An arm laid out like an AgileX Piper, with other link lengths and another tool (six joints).
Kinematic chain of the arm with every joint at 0, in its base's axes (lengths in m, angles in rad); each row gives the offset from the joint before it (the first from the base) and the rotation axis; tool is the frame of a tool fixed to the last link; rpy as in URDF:
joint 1: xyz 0 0 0.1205 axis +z
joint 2: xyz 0 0 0 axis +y
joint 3: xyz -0.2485 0 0.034 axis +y
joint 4: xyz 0.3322 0 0.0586 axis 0.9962 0 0.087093
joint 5: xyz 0 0 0 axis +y
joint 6: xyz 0.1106 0 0.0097 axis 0.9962 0 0.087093
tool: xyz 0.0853 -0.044 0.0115 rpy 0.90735 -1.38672 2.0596
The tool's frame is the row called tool.
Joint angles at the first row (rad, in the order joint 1, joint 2, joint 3, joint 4, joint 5, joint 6):
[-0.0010 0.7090 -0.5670 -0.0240 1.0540 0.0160]
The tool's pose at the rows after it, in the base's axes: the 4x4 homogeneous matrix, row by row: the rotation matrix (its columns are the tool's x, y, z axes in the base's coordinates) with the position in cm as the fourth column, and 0 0 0 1 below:
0.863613, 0.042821, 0.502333, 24.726; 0.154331, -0.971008, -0.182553, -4.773; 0.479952, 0.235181, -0.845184, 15.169; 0, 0, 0, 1
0.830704, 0.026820, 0.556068, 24.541; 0.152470, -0.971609, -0.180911, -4.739; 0.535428, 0.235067, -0.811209, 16.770; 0, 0, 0, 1
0.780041, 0.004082, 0.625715, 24.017; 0.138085, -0.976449, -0.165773, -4.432; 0.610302, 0.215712, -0.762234, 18.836; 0, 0, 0, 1
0.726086, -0.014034, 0.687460, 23.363; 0.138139, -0.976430, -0.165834, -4.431; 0.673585, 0.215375, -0.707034, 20.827; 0, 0, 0, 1
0.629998, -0.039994, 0.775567, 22.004; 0.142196, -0.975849, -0.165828, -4.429; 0.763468, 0.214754, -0.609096, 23.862; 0, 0, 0, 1
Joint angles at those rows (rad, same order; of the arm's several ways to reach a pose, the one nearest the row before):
[-0.0010 0.5910 -0.5170 -0.0200 1.0740 0.0160]
[-0.0010 0.5300 -0.5190 -0.0180 1.0720 0.0170]
[-0.0010 0.4410 -0.5190 0.0000 1.0720 0.0230]
[-0.0010 0.3570 -0.5190 0.0000 1.0720 0.0231]
[-0.0010 0.2240 -0.5190 0.0000 1.0720 0.0190]

